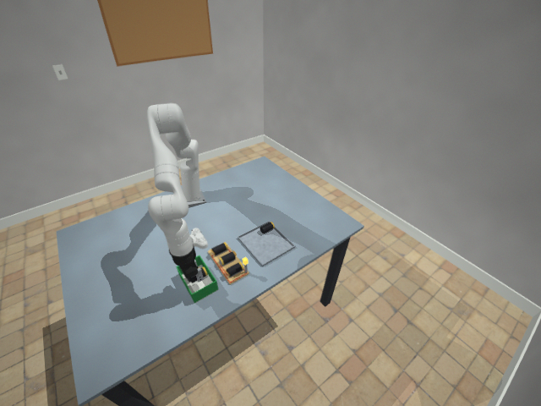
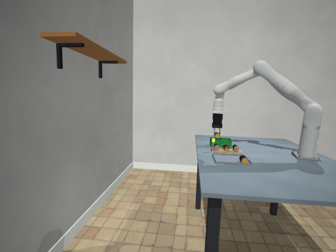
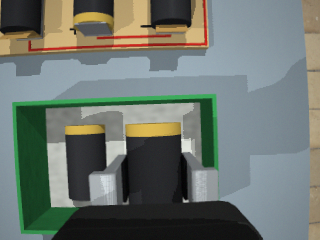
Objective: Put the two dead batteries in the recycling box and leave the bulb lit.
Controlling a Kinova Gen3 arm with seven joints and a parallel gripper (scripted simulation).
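The green recycling box lies 30 mm behind my hand and 80 mm below it. The rest, counted from my hand: grey tray (80 mm behind, 330 mm to the left, 90 mm below).
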